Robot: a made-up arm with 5 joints.
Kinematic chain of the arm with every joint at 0, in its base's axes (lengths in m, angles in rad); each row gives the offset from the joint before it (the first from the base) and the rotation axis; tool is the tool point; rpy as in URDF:
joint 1: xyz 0 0 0.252 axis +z
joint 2: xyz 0 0 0 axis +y
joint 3: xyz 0.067 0 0.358 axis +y
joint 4: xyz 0.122 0 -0.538 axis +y
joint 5: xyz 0.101 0 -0.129 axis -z
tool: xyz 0 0 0 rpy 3.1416 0 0
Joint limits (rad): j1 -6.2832..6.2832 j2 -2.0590..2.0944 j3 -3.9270..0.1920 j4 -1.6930..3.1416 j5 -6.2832..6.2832
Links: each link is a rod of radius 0.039 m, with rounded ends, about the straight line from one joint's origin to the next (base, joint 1, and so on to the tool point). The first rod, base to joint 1, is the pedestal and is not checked.
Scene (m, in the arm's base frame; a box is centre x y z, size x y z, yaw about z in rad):
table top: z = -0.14
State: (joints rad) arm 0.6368 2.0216 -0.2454 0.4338 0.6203
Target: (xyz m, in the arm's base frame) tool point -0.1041 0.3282 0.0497
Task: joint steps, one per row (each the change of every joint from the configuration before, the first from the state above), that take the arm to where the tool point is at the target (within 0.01 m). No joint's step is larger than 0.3 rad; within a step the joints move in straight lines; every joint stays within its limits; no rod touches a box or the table.
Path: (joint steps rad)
1: -0.2715 -0.0639 0.0359 0.0167 0.0000
2: -0.2715 -0.0639 0.0358 0.0167 0.0000
3: -0.2715 -0.0638 0.0359 0.0168 0.0000
4: -0.2715 -0.0639 0.0359 0.0167 0.0000
5: -0.2715 -0.0639 0.0358 0.0167 0.0000
6: -0.2715 -0.0639 0.0359 0.0167 0.0000
7: -0.2714 -0.0638 0.0359 0.0168 0.0000

